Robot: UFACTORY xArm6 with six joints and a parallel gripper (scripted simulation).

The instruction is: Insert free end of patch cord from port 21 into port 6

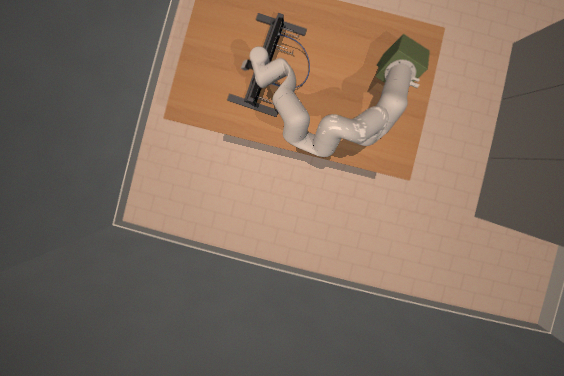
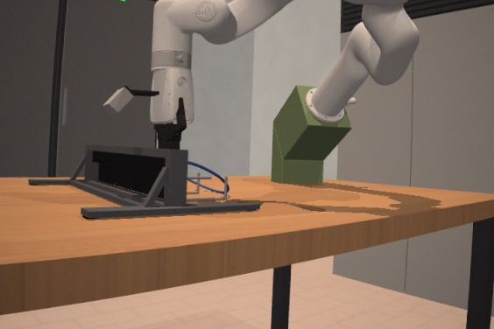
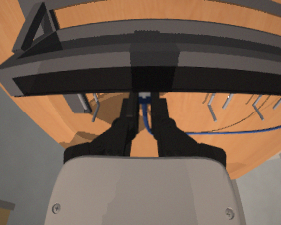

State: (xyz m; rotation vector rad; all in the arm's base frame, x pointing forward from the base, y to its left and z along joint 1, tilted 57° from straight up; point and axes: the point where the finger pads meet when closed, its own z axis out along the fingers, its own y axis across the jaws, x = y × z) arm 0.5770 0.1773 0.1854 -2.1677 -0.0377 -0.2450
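Right now my hand is 2 cm short of the plug and 1 cm above it.
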